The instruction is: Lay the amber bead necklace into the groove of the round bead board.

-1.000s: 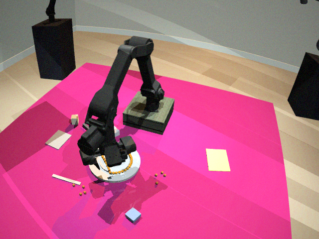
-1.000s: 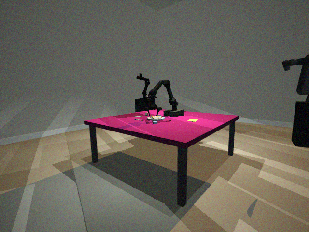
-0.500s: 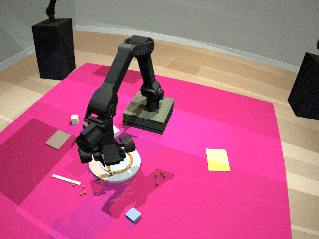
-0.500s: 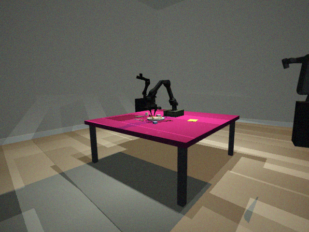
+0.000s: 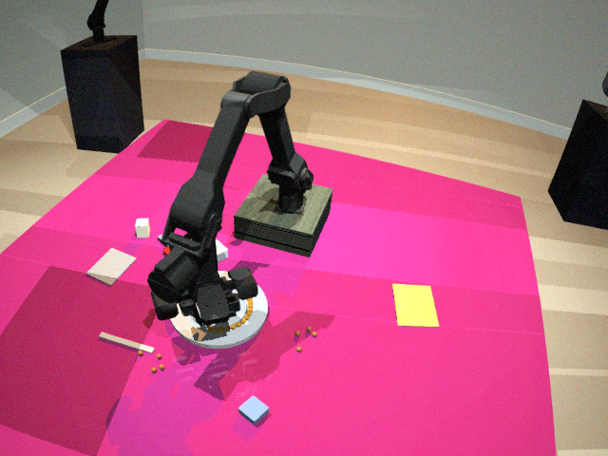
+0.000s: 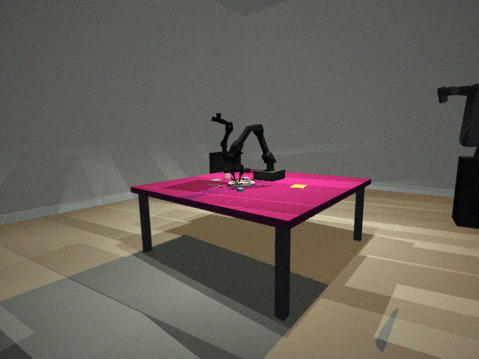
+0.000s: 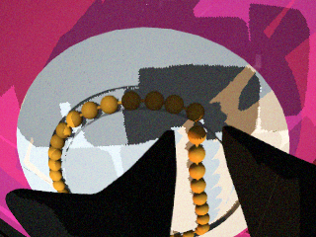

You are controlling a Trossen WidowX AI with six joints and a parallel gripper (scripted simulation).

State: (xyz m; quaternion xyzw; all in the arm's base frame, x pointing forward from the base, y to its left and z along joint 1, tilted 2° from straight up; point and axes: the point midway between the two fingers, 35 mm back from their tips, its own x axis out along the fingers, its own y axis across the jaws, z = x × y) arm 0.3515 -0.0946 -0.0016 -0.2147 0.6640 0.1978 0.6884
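My gripper tip is 60 mm past the round bead board and 10 mm above it. The rest, counted from my gripper tip: white block: 210 mm behind, 50 mm to the right, 10 mm below; blue block: 160 mm ahead, 120 mm to the left, 10 mm below; white strip: 80 mm ahead, 150 mm to the right, 20 mm below.
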